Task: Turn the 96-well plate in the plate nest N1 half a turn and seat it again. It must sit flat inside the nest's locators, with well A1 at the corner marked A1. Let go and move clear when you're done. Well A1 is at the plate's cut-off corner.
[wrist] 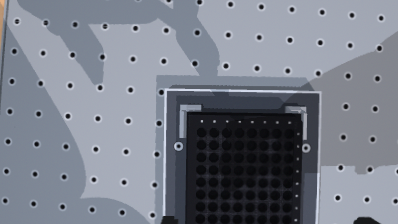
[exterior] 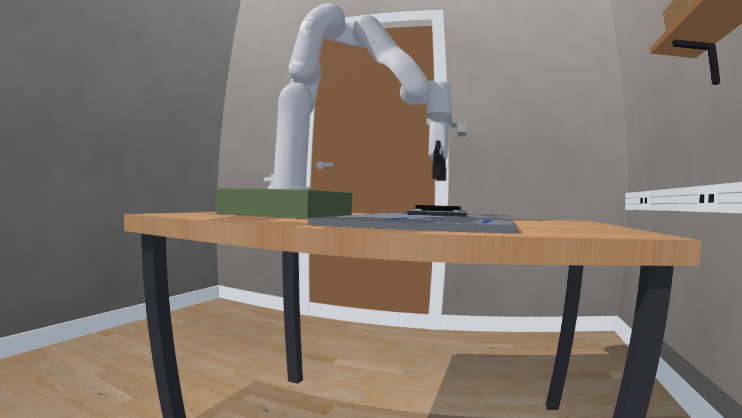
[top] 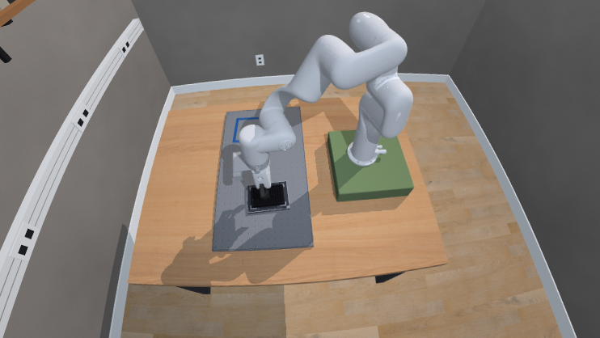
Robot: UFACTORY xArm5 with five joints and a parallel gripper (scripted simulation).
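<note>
My gripper is now 90 mm above the black 96-well plate. The rest, counted from my hand: plate nest N1: 100 mm below.
</note>
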